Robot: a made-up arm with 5 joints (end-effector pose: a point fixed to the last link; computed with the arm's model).
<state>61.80 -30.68 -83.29 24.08 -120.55</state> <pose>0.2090 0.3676 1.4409 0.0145 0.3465 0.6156 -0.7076</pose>
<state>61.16 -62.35 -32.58 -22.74 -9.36</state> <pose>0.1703 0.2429 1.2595 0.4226 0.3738 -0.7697 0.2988</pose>
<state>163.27 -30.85 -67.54 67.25 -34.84</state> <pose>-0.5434 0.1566 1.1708 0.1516 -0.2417 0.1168 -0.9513</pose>
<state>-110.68 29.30 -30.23 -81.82 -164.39</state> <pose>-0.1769 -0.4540 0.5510 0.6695 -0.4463 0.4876 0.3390</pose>
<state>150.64 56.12 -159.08 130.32 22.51</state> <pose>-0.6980 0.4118 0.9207 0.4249 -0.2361 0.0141 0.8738</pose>
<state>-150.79 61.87 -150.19 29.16 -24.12</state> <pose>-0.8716 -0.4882 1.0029 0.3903 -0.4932 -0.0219 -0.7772</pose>
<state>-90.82 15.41 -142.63 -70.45 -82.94</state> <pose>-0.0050 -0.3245 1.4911 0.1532 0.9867 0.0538 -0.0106</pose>
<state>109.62 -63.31 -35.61 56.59 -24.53</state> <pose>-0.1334 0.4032 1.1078 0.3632 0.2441 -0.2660 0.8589</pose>
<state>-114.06 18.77 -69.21 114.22 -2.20</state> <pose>-0.2568 -0.5335 0.5875 0.4756 0.4486 0.2789 -0.7033</pose>
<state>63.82 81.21 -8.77 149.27 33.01</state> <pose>-0.0318 -0.1694 0.6502 0.3432 0.6990 -0.6202 0.0946</pose>
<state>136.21 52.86 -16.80 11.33 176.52</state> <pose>-0.0280 0.0336 0.2371 0.8596 -0.1611 -0.3682 -0.3155</pose>
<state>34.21 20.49 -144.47 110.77 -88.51</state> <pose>0.5484 0.3527 1.2874 0.4761 -0.0525 -0.1023 0.8718</pose>
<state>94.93 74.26 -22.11 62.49 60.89</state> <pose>0.0582 -0.1923 0.2982 0.5163 -0.8230 0.1763 0.1580</pose>
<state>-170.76 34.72 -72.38 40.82 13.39</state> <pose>-0.7589 -0.1121 0.4939 0.0362 -0.0270 -0.0054 0.9990</pose>
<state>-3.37 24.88 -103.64 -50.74 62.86</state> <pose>0.7120 -0.1054 1.1845 0.3573 0.4487 -0.7853 -0.2330</pose>
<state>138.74 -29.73 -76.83 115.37 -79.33</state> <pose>-0.3501 0.2886 1.1295 0.3252 0.0381 -0.0667 -0.9425</pose>
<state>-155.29 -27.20 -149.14 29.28 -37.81</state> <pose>0.1972 0.0836 1.7094 0.1471 -0.9527 0.1094 -0.2424</pose>
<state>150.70 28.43 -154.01 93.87 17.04</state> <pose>-0.6135 0.3613 1.3358 0.3785 0.2716 -0.0292 0.8844</pose>
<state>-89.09 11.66 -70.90 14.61 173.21</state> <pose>-0.0083 -0.7962 0.8422 0.6088 -0.2544 0.2819 0.6966</pose>
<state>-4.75 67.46 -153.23 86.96 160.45</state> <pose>0.9133 -0.1216 0.7660 0.1288 -0.0102 0.0022 -0.9916</pose>
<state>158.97 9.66 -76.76 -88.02 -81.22</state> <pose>-0.5212 0.1813 1.1019 0.1080 -0.6129 0.7602 -0.1864</pose>
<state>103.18 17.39 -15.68 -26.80 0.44</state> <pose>-0.0746 0.4132 0.4403 0.6094 0.1707 -0.1343 0.7625</pose>
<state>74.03 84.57 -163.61 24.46 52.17</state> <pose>0.3196 0.9449 0.7791 0.8726 0.4089 -0.2074 0.1685</pose>
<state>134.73 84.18 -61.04 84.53 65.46</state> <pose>-0.0211 0.0634 0.1227 0.4855 -0.7948 -0.1415 0.3354</pose>
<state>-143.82 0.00 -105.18 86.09 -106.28</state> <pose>-0.5405 -0.4156 1.2012 0.9337 -0.1357 0.0952 -0.3173</pose>
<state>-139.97 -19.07 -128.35 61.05 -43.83</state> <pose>-0.2073 -0.1815 1.6511 0.4872 -0.6840 0.0227 -0.5425</pose>
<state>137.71 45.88 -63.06 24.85 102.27</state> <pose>-0.4324 0.4310 0.3221 0.9504 -0.0579 -0.0334 0.3037</pose>
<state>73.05 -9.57 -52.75 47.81 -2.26</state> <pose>0.2243 0.6296 0.8207 0.7854 0.0731 -0.1029 0.6060</pose>
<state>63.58 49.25 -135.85 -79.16 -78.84</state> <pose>0.3066 0.5944 1.1404 0.0399 -0.1318 -0.9835 0.1173</pose>
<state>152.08 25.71 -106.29 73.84 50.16</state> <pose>-0.7321 0.4149 0.9115 0.6288 0.0577 0.0113 0.7754</pose>
